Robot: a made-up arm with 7 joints.
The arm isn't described. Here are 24 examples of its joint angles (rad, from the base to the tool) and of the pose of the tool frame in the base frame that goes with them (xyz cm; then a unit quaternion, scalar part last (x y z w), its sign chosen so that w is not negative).
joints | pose
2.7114 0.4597 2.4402 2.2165 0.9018 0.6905 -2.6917 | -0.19 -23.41 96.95 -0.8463 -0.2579 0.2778 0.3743
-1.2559 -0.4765 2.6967 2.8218 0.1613 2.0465 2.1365 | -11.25 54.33 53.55 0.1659 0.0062 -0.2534 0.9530
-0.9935 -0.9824 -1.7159 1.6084 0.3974 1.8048 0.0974 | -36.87 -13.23 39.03 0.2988 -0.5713 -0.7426 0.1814
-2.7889 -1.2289 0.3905 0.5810 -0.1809 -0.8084 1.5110 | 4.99 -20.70 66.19 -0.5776 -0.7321 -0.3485 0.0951
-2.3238 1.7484 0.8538 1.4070 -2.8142 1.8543 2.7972 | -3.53 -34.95 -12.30 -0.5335 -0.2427 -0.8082 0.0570
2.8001 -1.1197 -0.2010 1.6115 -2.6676 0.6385 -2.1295 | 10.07 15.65 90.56 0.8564 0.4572 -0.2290 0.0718
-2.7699 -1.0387 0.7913 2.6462 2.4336 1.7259 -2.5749 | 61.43 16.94 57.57 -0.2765 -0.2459 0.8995 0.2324
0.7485 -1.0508 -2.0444 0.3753 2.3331 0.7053 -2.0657 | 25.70 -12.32 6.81 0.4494 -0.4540 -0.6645 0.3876
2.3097 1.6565 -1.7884 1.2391 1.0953 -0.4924 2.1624 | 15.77 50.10 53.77 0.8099 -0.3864 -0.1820 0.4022
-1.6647 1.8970 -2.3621 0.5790 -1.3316 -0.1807 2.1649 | -31.09 18.83 48.04 0.6981 -0.5255 0.4570 0.1667
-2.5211 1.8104 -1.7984 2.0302 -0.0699 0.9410 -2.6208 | -59.78 23.33 31.60 0.7922 0.2256 -0.0482 0.5650
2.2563 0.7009 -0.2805 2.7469 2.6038 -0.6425 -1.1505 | -15.04 53.02 53.77 0.7007 -0.0249 0.1304 0.7010
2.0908 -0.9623 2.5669 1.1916 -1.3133 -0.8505 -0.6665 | 16.49 -34.16 4.10 -0.2455 -0.1525 0.3814 0.8781
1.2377 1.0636 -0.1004 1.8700 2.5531 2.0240 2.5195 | 13.30 59.63 35.70 -0.4138 0.8526 -0.2939 0.1244
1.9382 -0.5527 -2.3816 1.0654 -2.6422 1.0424 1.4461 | 42.35 -31.56 15.07 -0.5658 -0.3601 0.0458 0.7403
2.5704 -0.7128 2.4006 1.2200 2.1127 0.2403 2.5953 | 6.53 -51.60 15.47 -0.3746 0.0421 0.2969 0.8773
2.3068 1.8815 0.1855 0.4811 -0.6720 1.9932 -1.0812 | 19.68 -1.13 28.64 0.5873 -0.6965 0.1491 0.3845
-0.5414 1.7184 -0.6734 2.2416 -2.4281 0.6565 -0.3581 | 26.19 -47.71 -3.60 -0.4374 0.4900 0.7301 0.1883
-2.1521 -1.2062 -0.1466 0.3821 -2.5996 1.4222 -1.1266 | -25.54 -3.05 60.01 0.0631 0.9391 -0.1161 0.3173
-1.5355 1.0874 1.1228 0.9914 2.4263 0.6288 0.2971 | 46.22 -5.27 13.13 -0.6143 -0.2892 0.6858 0.2622
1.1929 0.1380 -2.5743 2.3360 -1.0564 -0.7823 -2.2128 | 24.24 -10.24 83.69 0.7434 -0.5547 -0.3170 0.1982
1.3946 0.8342 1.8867 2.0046 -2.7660 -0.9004 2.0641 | -37.53 9.46 54.42 -0.7300 -0.1844 -0.6273 0.1992
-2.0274 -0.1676 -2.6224 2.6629 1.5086 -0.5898 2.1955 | 24.11 29.00 85.70 -0.4830 -0.7679 0.4007 0.1281
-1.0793 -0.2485 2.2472 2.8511 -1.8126 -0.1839 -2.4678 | -13.28 43.54 85.84 0.9530 0.0175 0.0677 0.2948
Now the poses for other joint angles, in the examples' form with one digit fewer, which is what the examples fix.
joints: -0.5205 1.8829 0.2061 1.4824 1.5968 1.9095 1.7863
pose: 27.1 21.1 -7.3 -0.035 -0.858 0.386 0.338
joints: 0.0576 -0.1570 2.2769 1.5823 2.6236 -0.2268 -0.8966
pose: -33.6 44.6 41.8 0.575 0.188 0.238 0.760
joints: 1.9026 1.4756 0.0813 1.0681 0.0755 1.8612 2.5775
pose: -4.5 -11.2 6.0 -0.735 -0.532 -0.130 0.401
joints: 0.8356 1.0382 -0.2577 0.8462 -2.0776 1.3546 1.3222
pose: 30.7 -5.8 0.9 -0.637 -0.211 0.547 0.501
